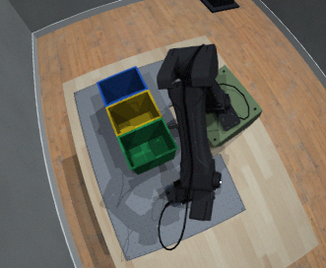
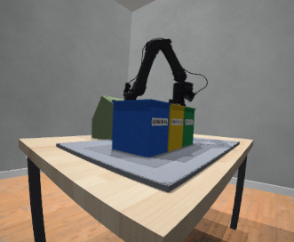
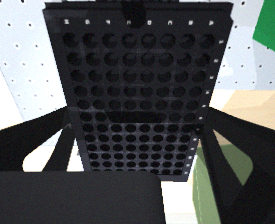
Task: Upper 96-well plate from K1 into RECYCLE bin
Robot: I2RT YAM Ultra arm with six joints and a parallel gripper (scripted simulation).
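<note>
My gripper is now 9 cm short of the yellow recycle bin, 33 cm to the left of it and 6 cm above it. Round my hand: black 96-well plate right at my hand; blue bin 10 cm ahead, 46 cm to the right, 6 cm below; green bin 9 cm ahead, 20 cm to the right, 6 cm below.
</note>
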